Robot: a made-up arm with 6 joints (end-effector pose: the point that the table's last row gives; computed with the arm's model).
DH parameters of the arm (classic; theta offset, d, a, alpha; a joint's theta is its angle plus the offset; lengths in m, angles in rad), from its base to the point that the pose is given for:
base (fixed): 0 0.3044 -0.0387 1.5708
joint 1: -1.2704 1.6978 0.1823 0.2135
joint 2: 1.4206 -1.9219 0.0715 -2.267
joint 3: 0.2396 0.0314 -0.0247 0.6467
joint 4: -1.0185 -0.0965 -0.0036 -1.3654
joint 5: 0 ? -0.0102 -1.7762
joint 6: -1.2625 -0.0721 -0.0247 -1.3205
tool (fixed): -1.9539 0.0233 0 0
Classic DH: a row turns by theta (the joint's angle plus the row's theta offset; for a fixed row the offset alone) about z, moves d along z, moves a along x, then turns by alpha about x.
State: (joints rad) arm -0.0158 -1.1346 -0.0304 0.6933 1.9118 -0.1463
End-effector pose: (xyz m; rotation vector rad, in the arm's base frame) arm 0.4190 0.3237 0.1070 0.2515 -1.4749 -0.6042
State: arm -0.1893 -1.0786 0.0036 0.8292 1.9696 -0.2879
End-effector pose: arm 0.3727 0.3390 0.0527 0.2634 -1.2484 -0.7980
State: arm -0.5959 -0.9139 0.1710 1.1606 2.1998 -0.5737
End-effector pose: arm 0.2380 0.3507 -0.0064 0.2622 -0.4919 -1.1292
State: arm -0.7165 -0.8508 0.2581 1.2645 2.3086 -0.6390
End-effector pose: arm 0.1983 0.3401 -0.0030 0.2796 -0.1938 -1.1664
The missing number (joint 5, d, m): 0.1471
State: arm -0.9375 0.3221 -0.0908 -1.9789 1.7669 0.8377
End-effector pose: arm 0.1536 0.0555 -0.0921 -2.1519 -0.3790 0.1466
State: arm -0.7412 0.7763 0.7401 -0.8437 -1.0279 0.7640
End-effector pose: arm 0.3672 0.2615 -0.0992 1.0698 0.0078 -1.8645
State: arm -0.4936 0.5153 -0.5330 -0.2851 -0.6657 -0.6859
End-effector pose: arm 0.5014 0.2081 0.1121 0.7689 0.8824 -1.6919
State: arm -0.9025 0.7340 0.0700 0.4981 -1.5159 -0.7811
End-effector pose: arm 0.2333 0.3384 -0.1142 -0.5019 0.5175 -1.0511
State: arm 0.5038 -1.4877 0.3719 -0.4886 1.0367 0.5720
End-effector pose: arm 0.4622 0.2094 0.3343 -0.2395 -1.5770 1.1154
